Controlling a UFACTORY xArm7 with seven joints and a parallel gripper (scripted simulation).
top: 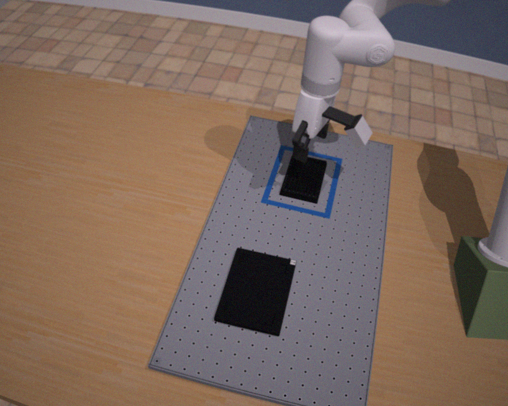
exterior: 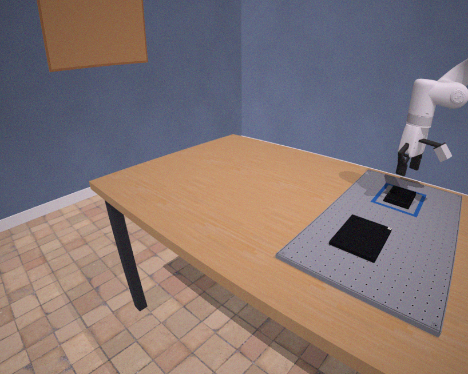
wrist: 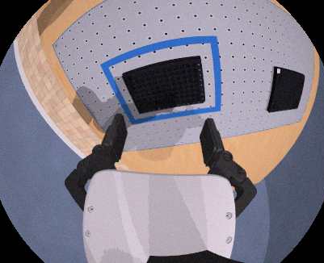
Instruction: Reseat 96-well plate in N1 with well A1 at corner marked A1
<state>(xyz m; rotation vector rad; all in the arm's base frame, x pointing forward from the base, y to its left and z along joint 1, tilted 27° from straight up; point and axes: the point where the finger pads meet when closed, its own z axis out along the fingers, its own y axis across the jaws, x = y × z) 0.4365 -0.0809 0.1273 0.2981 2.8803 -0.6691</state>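
Now: the black 96-well plate 100 mm below my hand. The rest, counted from my hand: black plate nest N1 (320 mm to the left, 100 mm below, 10 mm ahead); small white A1 mark (240 mm to the left, 100 mm below, 40 mm behind).
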